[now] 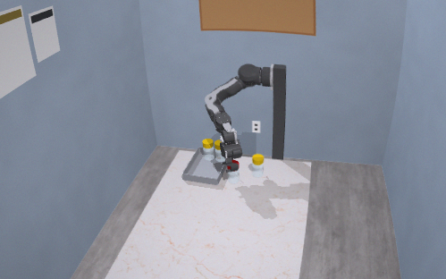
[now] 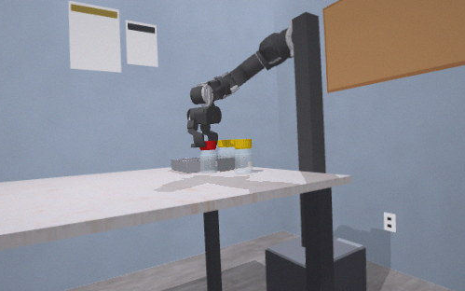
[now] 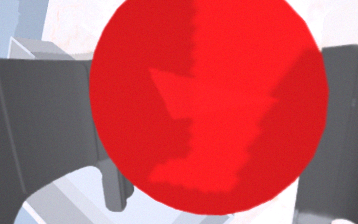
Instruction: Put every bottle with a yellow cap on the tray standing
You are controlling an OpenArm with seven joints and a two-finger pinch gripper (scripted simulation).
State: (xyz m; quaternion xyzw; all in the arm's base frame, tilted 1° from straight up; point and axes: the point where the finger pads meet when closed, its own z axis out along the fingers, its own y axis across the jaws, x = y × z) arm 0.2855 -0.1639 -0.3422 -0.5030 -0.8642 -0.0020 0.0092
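Now: hand 50 mm above the red-capped bottle, 10 mm to the right of it and 10 mm past it. The rest, counted from my hand: grey tray: 140 mm to the right, 80 mm below, 80 mm behind.
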